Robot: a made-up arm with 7 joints.
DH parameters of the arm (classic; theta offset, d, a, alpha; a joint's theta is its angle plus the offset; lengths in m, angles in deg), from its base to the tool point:
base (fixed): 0 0.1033 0 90
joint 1: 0 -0.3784 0.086 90
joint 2: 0 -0.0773 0.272 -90
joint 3: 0 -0.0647 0.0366 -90
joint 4: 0 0.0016 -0.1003 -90
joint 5: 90 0.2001 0.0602 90
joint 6: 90 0.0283 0.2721 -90
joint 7: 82.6 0 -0.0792 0
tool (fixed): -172.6 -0.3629 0 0
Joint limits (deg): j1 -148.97..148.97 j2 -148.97..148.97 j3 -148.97..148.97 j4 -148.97..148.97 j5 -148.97..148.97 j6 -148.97..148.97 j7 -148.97..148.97
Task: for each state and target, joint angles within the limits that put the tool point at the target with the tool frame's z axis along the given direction. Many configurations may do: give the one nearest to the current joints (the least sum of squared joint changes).
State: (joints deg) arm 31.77 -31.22 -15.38 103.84 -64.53 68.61 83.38
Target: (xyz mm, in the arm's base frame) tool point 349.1 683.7 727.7 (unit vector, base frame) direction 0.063 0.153 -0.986
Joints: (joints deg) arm 8.13 -60.74 -58.74 84.01 -28.63 119.29 80.27
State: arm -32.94 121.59 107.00 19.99 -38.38 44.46 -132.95
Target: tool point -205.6 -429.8 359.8 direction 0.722 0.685 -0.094
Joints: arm 10.32 148.97 72.31 -32.80 -19.48 27.61 -138.70
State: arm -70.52 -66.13 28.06 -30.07 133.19 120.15 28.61
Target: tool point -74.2 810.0 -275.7 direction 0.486 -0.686 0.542
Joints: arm -41.83 -52.92 -22.20 -20.27 128.41 138.77 62.70
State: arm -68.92 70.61 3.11 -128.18 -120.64 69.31 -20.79
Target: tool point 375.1 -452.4 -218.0 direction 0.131 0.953 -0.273
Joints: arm -53.12 52.94 -2.99 -131.40 -111.53 75.91 -25.40
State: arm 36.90 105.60 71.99 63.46 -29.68 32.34 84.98
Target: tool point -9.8 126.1 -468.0 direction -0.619 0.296 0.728
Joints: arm 8.95 104.29 92.40 107.95 -80.59 37.60 96.60
